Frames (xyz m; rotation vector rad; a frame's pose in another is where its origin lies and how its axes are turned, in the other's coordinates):
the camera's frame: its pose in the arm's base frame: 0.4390 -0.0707 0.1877 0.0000 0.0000 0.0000
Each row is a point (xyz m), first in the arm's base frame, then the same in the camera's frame.
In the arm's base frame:
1: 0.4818 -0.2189 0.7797
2: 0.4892 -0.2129 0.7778
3: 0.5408 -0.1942 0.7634
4: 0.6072 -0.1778 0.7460
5: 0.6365 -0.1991 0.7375
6: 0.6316 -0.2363 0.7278
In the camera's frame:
1: 0.0428 -0.1482 0.5920
2: 0.0502 -0.1422 0.5901
3: 0.1018 -0.1235 0.5757
4: 0.1682 -0.1071 0.5583
5: 0.1975 -0.1284 0.5498
6: 0.1926 -0.1656 0.5401

